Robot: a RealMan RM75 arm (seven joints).
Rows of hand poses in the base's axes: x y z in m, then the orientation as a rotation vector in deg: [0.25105, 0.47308, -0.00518, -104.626, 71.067, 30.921]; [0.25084, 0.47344, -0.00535, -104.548, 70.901, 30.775]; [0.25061, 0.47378, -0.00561, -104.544, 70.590, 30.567]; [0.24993, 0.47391, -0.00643, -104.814, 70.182, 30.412]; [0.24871, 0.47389, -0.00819, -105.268, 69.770, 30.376]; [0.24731, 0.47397, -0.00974, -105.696, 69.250, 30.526]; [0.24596, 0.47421, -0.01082, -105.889, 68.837, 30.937]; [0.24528, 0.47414, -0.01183, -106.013, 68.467, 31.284]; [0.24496, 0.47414, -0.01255, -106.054, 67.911, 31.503]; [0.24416, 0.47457, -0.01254, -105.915, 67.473, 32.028]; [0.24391, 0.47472, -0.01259, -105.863, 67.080, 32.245]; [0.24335, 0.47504, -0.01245, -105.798, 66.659, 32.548]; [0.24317, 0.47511, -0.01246, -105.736, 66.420, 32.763]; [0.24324, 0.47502, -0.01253, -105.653, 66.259, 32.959]
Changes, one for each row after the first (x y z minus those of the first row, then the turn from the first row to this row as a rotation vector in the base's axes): [-0.00021, 0.00036, -0.00017, 0.097, -0.195, -0.013]; [-0.00044, 0.00070, -0.00043, 0.188, -0.501, 0.062]; [-0.00112, 0.00083, -0.00125, 0.127, -0.790, 0.348]; [-0.00234, 0.00081, -0.00301, -0.042, -0.978, 0.777]; [-0.00374, 0.00089, -0.00456, -0.092, -1.101, 1.316]; [-0.00509, 0.00113, -0.00564, 0.058, -1.021, 1.776]; [-0.00577, 0.00106, -0.00665, 0.223, -0.969, 2.155]; [-0.00609, 0.00106, -0.00737, 0.501, -1.110, 2.539]; [-0.00689, 0.00149, -0.00736, 0.946, -1.006, 2.884]; [-0.00714, 0.00164, -0.00741, 1.220, -1.073, 3.138]; [-0.00770, 0.00196, -0.00727, 1.539, -1.098, 3.432]; [-0.00788, 0.00203, -0.00728, 1.751, -1.086, 3.603]; [-0.00781, 0.00194, -0.00735, 1.938, -1.048, 3.716]
